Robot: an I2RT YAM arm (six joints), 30 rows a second.
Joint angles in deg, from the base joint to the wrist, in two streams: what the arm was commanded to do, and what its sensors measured. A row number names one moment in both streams.
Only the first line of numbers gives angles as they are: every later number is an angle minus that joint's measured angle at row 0.
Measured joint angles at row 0:
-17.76 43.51 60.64 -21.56 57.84 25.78
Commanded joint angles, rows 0 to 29:
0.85 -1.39 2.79 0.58 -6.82 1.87
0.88 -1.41 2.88 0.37 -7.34 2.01
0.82 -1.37 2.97 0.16 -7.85 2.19
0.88 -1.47 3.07 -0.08 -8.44 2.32
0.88 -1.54 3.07 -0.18 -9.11 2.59
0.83 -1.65 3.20 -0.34 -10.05 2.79
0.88 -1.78 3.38 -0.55 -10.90 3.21
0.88 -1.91 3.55 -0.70 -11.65 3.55
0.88 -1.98 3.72 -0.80 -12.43 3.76
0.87 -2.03 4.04 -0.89 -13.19 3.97
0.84 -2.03 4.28 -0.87 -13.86 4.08
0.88 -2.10 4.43 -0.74 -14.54 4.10
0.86 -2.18 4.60 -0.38 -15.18 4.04
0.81 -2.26 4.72 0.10 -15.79 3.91
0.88 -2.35 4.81 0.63 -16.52 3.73
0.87 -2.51 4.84 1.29 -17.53 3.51
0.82 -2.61 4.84 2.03 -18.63 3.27
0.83 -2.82 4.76 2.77 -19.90 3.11
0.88 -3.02 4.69 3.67 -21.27 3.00
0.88 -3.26 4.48 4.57 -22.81 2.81
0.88 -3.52 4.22 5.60 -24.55 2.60
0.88 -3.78 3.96 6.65 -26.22 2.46
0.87 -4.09 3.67 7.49 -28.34 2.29
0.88 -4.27 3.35 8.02 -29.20 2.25
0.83 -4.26 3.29 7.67 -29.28 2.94
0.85 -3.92 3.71 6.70 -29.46 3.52
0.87 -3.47 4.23 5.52 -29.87 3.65
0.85 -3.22 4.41 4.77 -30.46 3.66
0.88 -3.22 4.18 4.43 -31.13 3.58
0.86 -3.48 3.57 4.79 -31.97 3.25
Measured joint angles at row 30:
-0.15 -3.19 2.14 1.99 -20.80 1.51
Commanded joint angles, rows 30 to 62:
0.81 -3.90 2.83 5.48 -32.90 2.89
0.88 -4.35 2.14 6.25 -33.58 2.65
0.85 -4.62 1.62 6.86 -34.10 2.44
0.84 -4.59 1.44 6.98 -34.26 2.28
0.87 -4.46 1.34 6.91 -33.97 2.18
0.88 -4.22 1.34 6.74 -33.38 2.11
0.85 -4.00 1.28 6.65 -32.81 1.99
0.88 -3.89 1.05 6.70 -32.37 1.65
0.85 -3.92 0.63 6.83 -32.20 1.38
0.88 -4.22 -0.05 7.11 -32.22 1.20
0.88 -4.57 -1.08 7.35 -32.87 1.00
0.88 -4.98 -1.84 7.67 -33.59 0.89
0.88 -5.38 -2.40 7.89 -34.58 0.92
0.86 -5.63 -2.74 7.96 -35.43 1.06
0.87 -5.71 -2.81 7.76 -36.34 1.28
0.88 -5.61 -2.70 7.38 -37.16 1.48
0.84 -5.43 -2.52 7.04 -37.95 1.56
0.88 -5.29 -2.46 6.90 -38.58 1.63
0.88 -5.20 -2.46 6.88 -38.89 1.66
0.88 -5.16 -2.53 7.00 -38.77 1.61
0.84 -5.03 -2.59 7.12 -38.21 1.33
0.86 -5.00 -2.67 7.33 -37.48 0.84
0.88 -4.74 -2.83 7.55 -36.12 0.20
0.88 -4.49 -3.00 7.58 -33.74 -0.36
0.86 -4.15 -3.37 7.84 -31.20 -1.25
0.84 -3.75 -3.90 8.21 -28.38 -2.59
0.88 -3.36 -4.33 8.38 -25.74 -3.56
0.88 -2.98 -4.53 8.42 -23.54 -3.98
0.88 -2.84 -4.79 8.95 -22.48 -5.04
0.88 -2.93 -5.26 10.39 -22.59 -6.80
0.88 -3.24 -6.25 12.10 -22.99 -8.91
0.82 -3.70 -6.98 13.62 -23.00 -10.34
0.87 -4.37 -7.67 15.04 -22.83 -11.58
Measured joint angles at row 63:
0.50 -3.17 -5.37 9.22 -24.30 -5.05
